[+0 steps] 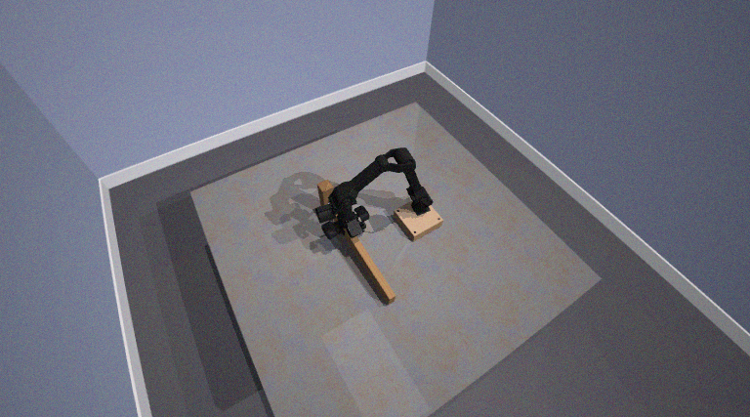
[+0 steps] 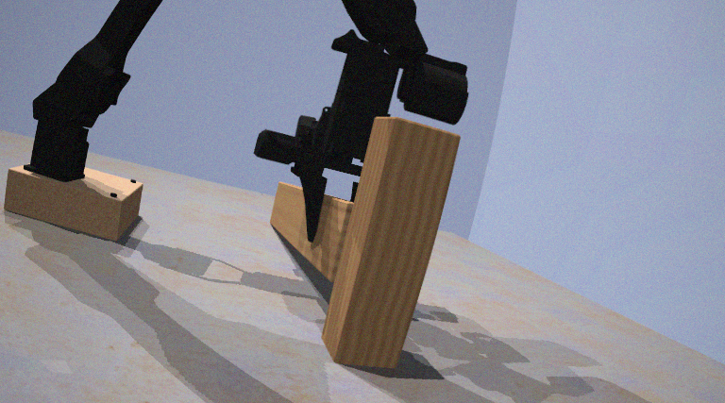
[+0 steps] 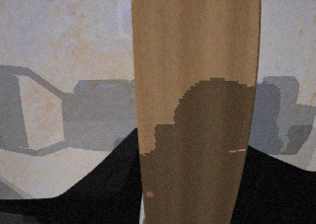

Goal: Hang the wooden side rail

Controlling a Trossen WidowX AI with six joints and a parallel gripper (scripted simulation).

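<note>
Now: the headboard post 20 mm ahead of my gripper tip, 170 mm to the right of it and 40 mm above it.
</note>
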